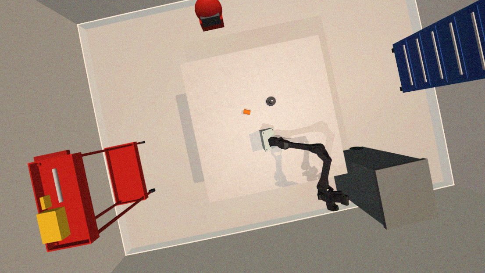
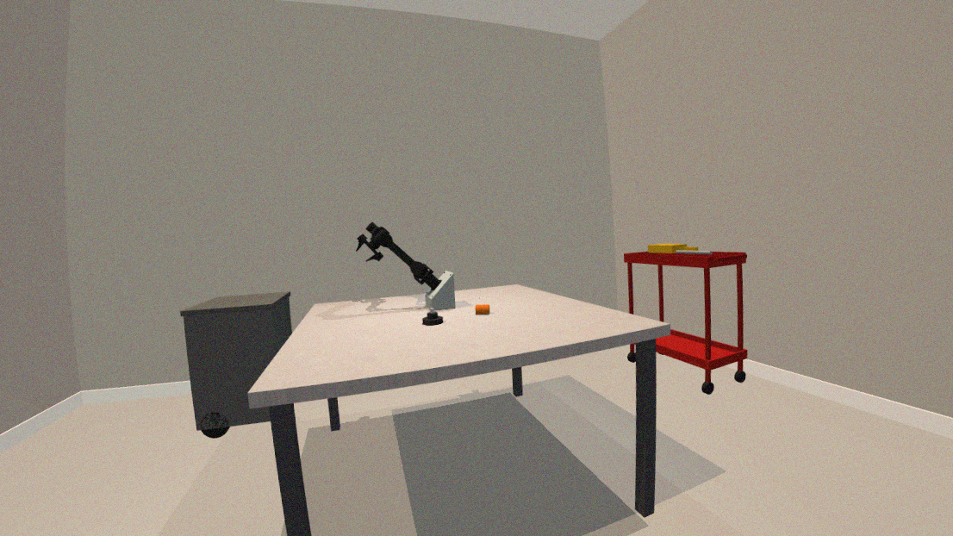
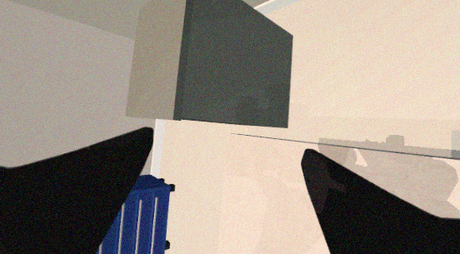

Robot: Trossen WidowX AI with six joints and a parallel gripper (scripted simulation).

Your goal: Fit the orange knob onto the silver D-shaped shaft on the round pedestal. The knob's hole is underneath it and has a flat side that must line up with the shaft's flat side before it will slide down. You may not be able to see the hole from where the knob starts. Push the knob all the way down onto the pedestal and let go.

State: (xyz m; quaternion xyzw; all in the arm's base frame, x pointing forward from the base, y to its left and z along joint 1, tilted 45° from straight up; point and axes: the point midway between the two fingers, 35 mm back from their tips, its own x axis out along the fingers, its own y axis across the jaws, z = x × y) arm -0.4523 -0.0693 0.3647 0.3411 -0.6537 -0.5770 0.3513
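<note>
My gripper tip is now 79 cm short of the orange knob, 46 cm to the right of it and 24 cm above it. Also, from my gripper tip: dark round pedestal: 82 cm ahead, 21 cm to the left, 23 cm below.
</note>
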